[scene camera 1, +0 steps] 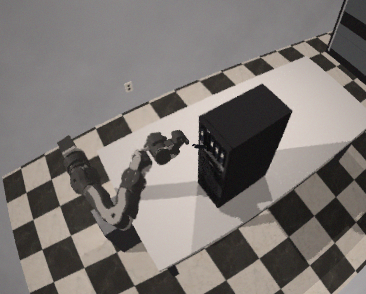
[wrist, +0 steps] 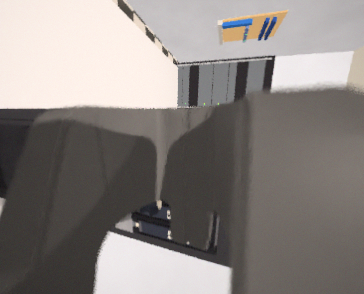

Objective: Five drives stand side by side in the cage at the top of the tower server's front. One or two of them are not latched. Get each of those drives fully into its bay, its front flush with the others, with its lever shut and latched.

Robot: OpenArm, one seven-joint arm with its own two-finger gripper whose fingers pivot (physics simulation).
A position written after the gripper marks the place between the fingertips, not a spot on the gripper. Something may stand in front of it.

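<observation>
You can see the gripper in scene camera 1 [185, 137], and it's there in the wrist view [195, 173] as well.
</observation>
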